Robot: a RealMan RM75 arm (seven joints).
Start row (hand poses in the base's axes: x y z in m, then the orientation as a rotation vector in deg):
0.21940, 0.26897, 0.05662, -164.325, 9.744, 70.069
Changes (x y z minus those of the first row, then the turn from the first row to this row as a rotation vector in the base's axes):
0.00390, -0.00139, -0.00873, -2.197, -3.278, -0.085
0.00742, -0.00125, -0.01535, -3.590, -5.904, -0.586
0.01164, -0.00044, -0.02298, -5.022, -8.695, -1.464
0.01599, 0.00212, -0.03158, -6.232, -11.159, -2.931
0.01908, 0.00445, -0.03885, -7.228, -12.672, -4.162
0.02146, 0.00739, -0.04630, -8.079, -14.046, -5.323
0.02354, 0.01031, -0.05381, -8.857, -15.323, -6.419
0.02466, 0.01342, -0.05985, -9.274, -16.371, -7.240
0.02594, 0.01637, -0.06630, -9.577, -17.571, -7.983
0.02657, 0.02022, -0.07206, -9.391, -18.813, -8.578
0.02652, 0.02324, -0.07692, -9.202, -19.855, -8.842
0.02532, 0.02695, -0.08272, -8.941, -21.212, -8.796
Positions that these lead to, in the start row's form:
0.22330, 0.26758, 0.04789, 166.608, -11.178, -65.277
0.22682, 0.26772, 0.04127, 167.122, -12.633, -60.978
0.23104, 0.26853, 0.03364, 167.672, -14.629, -56.466
0.23539, 0.27109, 0.02504, 168.259, -17.341, -52.558
0.23848, 0.27342, 0.01777, 168.400, -19.599, -50.077
0.24086, 0.27636, 0.01032, 168.534, -21.672, -47.839
0.24294, 0.27928, 0.00281, 168.629, -23.605, -45.755
0.24406, 0.28239, -0.00323, 168.868, -24.966, -44.112
0.24534, 0.28534, -0.00968, 169.240, -26.153, -42.274
0.24597, 0.28919, -0.01544, 170.040, -26.898, -40.520
0.24592, 0.29221, -0.02030, 170.688, -27.165, -39.041
0.24472, 0.29592, -0.02610, 171.461, -26.937, -37.097

